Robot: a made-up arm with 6 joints.
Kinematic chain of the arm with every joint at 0, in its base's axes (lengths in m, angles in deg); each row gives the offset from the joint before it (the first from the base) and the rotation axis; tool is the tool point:
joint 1: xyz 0 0 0.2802 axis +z
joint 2: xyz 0 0 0 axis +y
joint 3: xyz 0 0 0.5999 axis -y
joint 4: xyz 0 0 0 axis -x
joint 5: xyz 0.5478 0 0 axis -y
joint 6: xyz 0 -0.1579 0 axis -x
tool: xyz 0 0 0
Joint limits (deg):
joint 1: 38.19..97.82
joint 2: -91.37..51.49
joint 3: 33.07..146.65
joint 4: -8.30..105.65
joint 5: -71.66..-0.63
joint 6: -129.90..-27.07
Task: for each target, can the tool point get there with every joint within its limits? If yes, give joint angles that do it. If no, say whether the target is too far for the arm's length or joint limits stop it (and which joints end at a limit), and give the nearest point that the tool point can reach.
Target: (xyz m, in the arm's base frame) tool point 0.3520 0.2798 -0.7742
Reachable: no: joint limits stop it (at a limit: joint 1, joint 2, joint 3) | nearest point 0.1498 -0.7485 -0.2787 | short by 1.159 m
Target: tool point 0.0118 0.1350 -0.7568
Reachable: no: joint limits stop it (at a limit: joint 1, joint 2, joint 3) | nearest point -0.6030 -0.4569 -0.2821 | short by 0.977 m
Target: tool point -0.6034 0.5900 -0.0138
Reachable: no: joint limits stop it (at a limit: joint 1, joint 2, joint 3, joint 4) | nearest point -0.1833 1.0218 0.6249 | short by 0.878 m
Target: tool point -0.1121 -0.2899 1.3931
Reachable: yes | joints 50.09 -22.11 62.32 50.71 -63.57 -113.06
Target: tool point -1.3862 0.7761 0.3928
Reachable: no: too far | nearest point -0.1833 1.0218 0.6249 | short by 1.249 m
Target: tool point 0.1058 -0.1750 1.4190
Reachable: yes | joints 73.08 -3.34 92.93 15.47 -12.62 -109.95
